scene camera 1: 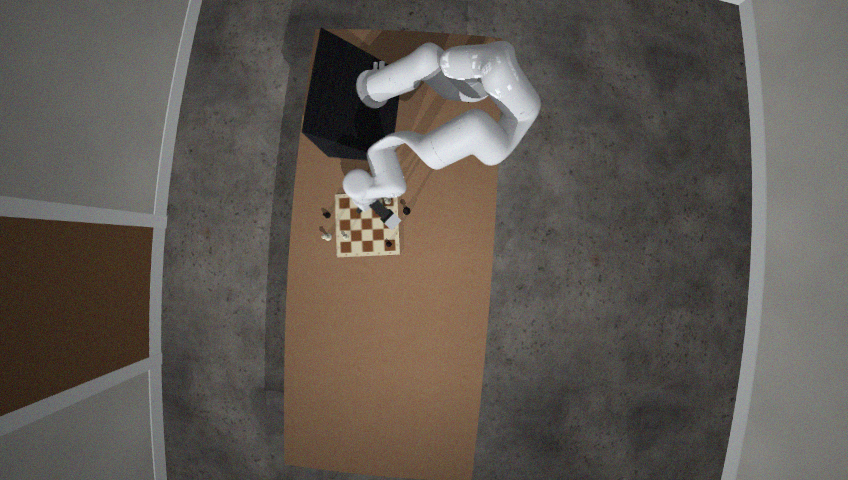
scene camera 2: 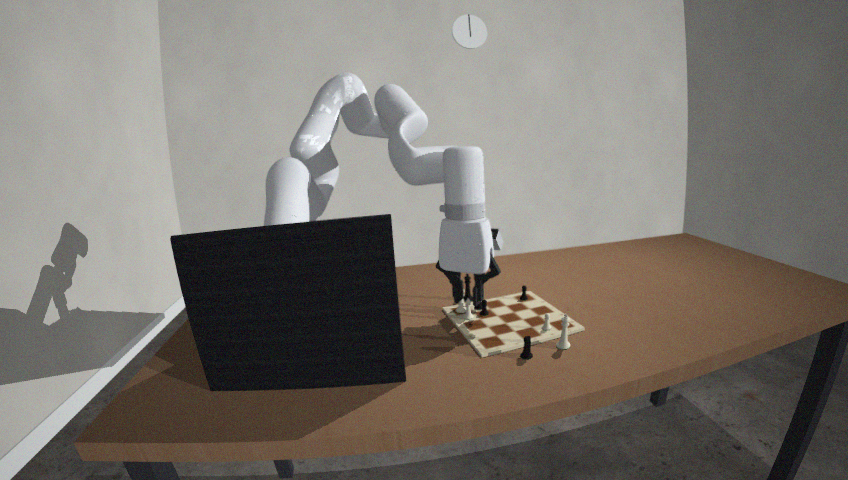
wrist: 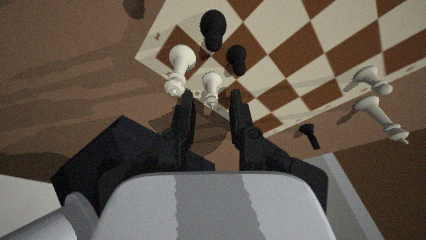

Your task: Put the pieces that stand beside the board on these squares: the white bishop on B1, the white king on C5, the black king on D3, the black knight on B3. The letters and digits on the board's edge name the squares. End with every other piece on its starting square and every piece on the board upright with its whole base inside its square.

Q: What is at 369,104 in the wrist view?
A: A white king.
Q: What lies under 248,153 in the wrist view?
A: My gripper.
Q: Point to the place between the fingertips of my gripper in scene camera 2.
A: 468,302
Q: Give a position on a chessboard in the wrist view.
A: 297,66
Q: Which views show the chessboard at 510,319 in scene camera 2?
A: Scene camera 1, scene camera 2 and the wrist view: all of them.
